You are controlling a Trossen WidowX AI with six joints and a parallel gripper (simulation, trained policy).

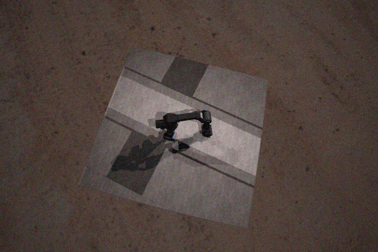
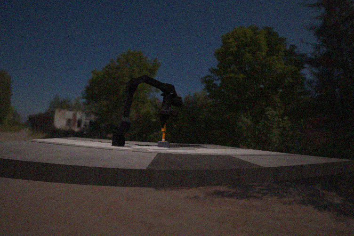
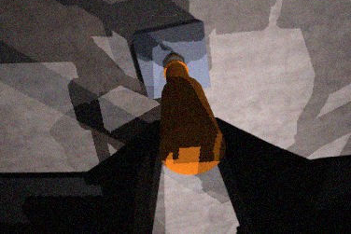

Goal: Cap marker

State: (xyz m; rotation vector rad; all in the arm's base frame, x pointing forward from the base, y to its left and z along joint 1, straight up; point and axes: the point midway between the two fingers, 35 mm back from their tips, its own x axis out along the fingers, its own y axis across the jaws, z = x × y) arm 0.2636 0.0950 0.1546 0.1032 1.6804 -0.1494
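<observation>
My gripper tip is 10 mm short of the holder block and 100 mm above it. From my gripper tip the other things lie so: orange cap: 10 mm ahead.
</observation>
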